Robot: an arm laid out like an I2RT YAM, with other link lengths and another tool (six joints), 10 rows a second.
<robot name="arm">
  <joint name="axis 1" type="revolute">
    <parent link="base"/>
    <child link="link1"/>
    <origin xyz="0 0 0.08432" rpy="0 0 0"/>
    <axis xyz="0 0 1"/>
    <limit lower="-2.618" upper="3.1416"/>
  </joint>
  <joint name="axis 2" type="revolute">
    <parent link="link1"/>
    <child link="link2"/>
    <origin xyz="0.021 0.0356 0.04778" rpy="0 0 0"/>
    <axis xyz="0 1 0"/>
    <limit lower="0" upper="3.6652"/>
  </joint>
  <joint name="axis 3" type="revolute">
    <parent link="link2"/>
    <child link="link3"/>
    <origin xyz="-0.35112 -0.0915 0" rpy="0 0 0"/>
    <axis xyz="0 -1 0"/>
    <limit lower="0" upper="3.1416"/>
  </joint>
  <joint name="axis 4" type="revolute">
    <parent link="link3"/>
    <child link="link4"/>
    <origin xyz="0.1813 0.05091 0.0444" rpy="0 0 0"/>
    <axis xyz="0 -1 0"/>
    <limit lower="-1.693" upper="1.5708"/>
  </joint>
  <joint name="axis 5" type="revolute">
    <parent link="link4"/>
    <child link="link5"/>
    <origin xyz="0.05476 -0.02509 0.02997" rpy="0 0 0"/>
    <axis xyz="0 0 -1"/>
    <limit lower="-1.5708" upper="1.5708"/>
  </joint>
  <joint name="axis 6" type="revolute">
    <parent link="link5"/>
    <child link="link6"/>
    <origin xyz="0.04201 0 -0.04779" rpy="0 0 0"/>
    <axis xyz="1 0 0"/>
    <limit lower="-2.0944" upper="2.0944"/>
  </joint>
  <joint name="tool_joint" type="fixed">
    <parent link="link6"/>
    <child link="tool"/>
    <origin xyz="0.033 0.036 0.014" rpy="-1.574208 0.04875 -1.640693"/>
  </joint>
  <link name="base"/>
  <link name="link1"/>
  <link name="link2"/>
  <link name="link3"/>
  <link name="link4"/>
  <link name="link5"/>
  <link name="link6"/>
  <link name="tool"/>
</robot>
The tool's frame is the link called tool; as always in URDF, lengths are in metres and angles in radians.
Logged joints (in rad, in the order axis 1, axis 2, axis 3, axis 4, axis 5, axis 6), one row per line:
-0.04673, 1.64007, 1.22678, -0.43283, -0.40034, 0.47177
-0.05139, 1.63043, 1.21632, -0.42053, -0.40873, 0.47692
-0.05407, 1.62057, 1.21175, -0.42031, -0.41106, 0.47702
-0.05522, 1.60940, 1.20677, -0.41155, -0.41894, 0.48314
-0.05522, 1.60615, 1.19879, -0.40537, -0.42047, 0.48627
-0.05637, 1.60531, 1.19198, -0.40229, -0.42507, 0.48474
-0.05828, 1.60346, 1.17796, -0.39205, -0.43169, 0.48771
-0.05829, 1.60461, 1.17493, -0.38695, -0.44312, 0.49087
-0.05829, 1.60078, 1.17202, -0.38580, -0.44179, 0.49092
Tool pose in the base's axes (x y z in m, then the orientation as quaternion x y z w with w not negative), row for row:
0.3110, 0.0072, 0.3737, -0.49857, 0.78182, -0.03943, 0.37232
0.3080, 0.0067, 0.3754, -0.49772, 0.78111, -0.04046, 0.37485
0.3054, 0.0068, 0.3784, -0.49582, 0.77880, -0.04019, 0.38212
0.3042, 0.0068, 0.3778, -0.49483, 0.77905, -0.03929, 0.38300
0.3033, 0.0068, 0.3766, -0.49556, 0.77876, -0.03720, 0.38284
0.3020, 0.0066, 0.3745, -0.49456, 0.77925, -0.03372, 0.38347
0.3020, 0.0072, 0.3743, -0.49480, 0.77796, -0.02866, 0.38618
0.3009, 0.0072, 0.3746, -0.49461, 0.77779, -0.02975, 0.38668
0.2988, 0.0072, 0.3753, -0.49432, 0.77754, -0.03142, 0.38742
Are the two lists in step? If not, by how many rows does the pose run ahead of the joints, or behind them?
The pose runs 1 row ahead of the joints: the pose in row i belongs to the joints in row i + 1.
